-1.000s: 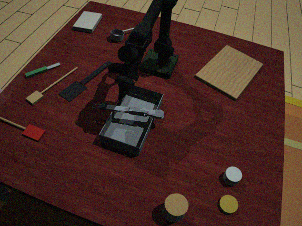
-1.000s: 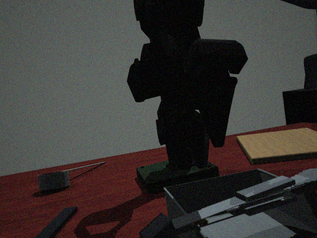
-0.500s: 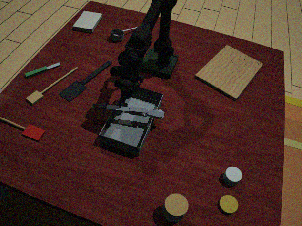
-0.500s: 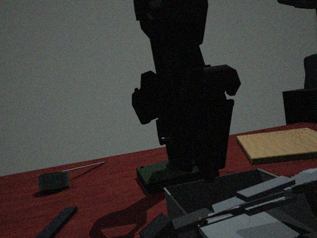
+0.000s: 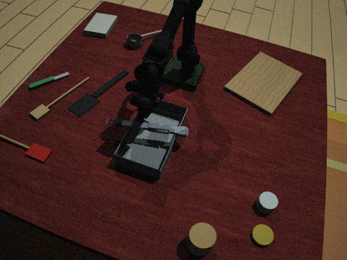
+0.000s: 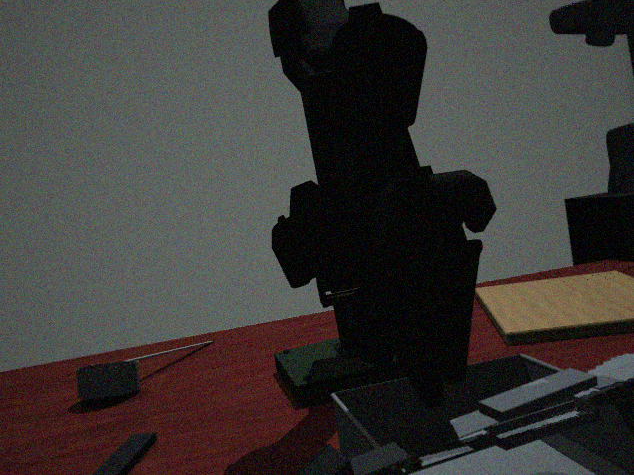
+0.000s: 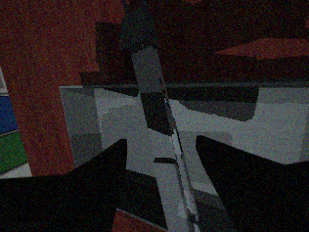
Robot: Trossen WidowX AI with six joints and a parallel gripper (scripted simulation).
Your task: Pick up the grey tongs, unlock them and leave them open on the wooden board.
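The roasting tin lies 10 mm ahead of my gripper tip, 40 mm to the left of it and 60 mm below it. Round my gripper tip: black spatula: 120 mm behind, 260 mm to the right, 80 mm below; then red spatula: 240 mm ahead, 370 mm to the right, 80 mm below; then wooden board: 520 mm behind, 380 mm to the left, 80 mm below.
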